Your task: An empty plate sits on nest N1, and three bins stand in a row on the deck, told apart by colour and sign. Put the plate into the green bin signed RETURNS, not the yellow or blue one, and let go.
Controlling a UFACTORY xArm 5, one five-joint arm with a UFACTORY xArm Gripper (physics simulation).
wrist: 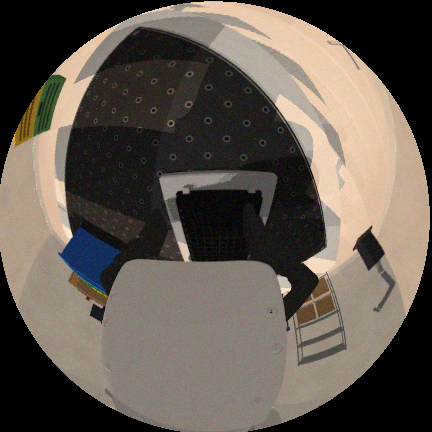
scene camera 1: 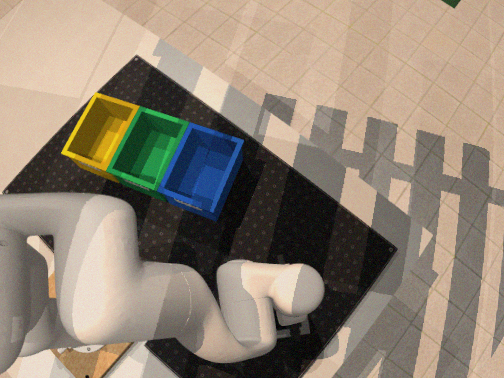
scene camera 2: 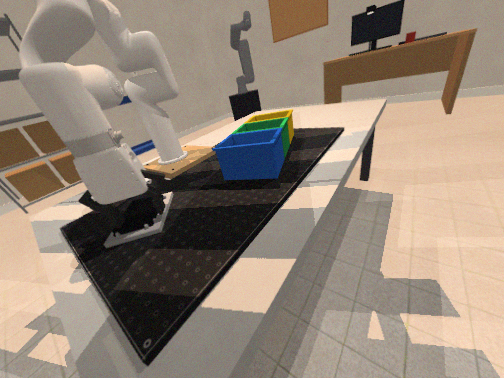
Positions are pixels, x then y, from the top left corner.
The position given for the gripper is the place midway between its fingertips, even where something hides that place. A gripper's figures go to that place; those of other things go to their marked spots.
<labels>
The gripper (wrist: 201,217) is 0.13 m from the lens. A black plate (wrist: 211,219) is 0.13 m from the lens. A grey nest (wrist: 171,182): 0.13 m from the lens.
</labels>
